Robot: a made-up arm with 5 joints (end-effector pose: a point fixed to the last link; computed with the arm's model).
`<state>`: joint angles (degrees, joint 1 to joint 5).
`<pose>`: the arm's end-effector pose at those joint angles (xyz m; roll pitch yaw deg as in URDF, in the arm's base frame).
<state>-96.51 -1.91 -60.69 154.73 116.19</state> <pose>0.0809 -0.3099 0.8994 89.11 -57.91 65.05</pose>
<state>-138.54 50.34 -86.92 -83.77 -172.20</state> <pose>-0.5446 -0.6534 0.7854 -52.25 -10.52 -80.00</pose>
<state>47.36 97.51 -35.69 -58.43 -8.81</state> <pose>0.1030 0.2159 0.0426 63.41 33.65 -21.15</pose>
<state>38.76 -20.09 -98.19 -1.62 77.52</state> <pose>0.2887 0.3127 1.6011 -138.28 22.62 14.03</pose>
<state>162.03 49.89 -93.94 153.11 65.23</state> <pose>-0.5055 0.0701 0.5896 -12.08 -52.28 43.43</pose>
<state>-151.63 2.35 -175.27 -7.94 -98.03</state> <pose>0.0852 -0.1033 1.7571 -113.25 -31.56 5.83</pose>
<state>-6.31 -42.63 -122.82 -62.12 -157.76</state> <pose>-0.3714 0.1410 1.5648 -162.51 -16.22 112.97</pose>
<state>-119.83 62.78 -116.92 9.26 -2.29</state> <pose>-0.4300 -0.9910 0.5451 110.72 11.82 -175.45</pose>
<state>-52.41 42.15 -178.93 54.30 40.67</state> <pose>0.6104 -0.6298 1.3920 164.91 25.88 -110.01</pose>
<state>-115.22 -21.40 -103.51 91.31 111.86</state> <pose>-0.0867 -0.4565 1.3225 57.61 65.45 50.14</pose>
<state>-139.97 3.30 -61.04 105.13 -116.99</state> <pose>-0.2546 -0.3896 0.7301 127.56 55.74 -53.34</pose>
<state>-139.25 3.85 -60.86 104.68 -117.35</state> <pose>-0.2506 -0.3937 0.7243 128.08 55.49 -51.95</pose>
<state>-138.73 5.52 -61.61 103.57 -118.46</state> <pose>-0.2551 -0.4032 0.7138 127.81 54.66 -50.90</pose>
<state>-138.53 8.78 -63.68 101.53 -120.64</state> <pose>-0.2718 -0.4201 0.6960 126.47 53.03 -50.31</pose>
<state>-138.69 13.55 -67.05 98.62 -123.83</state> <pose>-0.3002 -0.4431 0.6696 124.13 50.70 -50.09</pose>
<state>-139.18 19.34 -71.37 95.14 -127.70</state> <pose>-0.3367 -0.4684 0.6353 121.13 47.97 -50.07</pose>
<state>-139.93 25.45 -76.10 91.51 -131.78</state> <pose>-0.3763 -0.4917 0.5962 117.89 45.22 -50.14</pose>
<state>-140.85 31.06 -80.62 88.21 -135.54</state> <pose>-0.4140 -0.5093 0.5580 114.81 42.82 -50.31</pose>
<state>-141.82 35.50 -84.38 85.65 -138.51</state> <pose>-0.4456 -0.5198 0.5268 112.25 41.03 -50.64</pose>
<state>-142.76 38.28 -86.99 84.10 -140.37</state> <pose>-0.4693 -0.5235 0.5080 110.40 39.97 -51.28</pose>
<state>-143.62 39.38 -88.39 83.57 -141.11</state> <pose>-0.4850 -0.5219 0.5026 109.31 39.56 -52.23</pose>
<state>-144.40 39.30 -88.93 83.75 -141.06</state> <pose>-0.4950 -0.5171 0.5068 108.74 39.60 -53.42</pose>
